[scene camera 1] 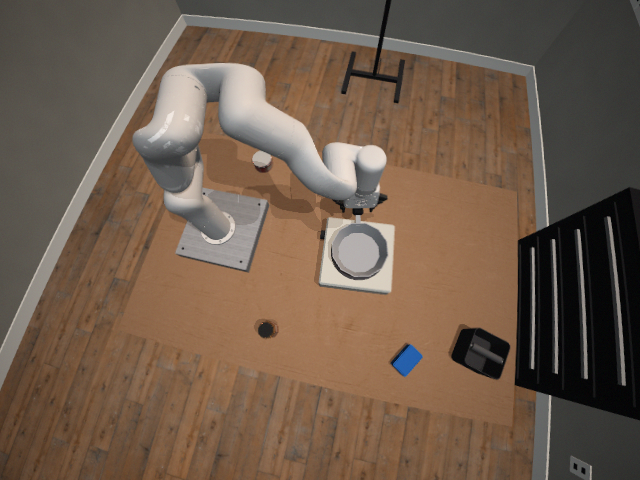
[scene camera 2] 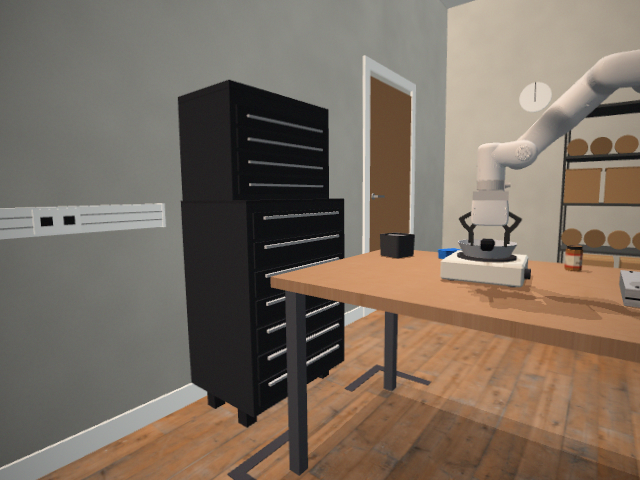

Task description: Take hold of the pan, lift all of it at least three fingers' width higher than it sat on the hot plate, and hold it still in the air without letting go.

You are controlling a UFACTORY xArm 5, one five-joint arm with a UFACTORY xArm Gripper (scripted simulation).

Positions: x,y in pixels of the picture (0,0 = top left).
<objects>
grey pan: scene camera 1 359,249; scene camera 2 482,247
hot plate: scene camera 1; scene camera 2
same spot on hot plate: [scene camera 1: 330,274] = [scene camera 2: 516,255]
</objects>
